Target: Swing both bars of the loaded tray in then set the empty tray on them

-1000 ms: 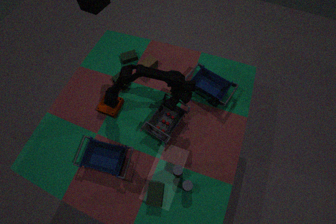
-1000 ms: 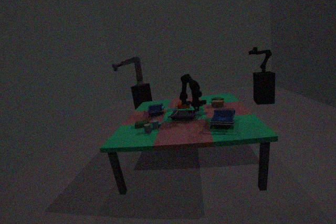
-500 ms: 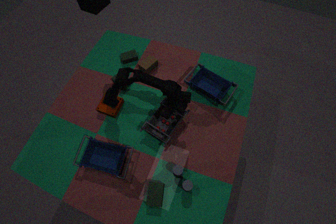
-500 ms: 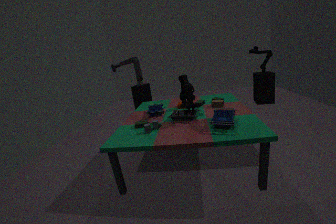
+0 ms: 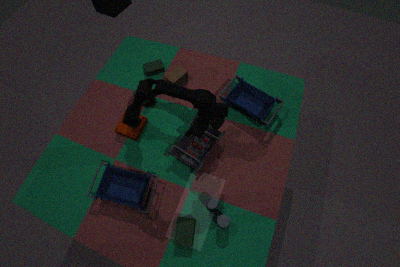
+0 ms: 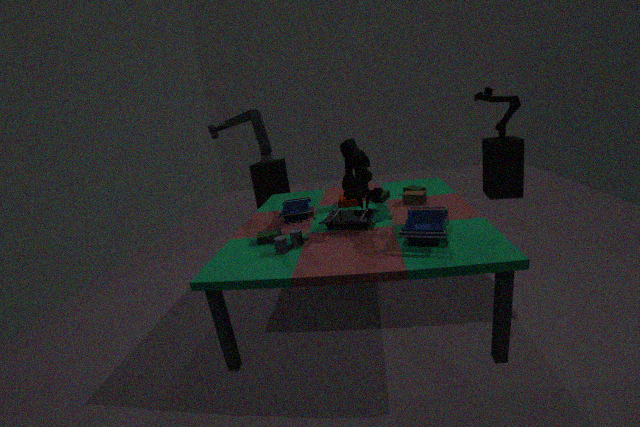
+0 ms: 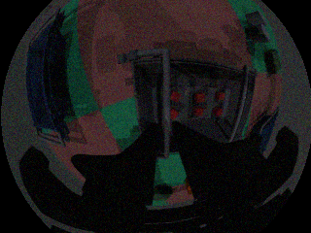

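Now: gripper tip 450 mm to the left of the blue tray, 200 mm past it and 50 mm above it.
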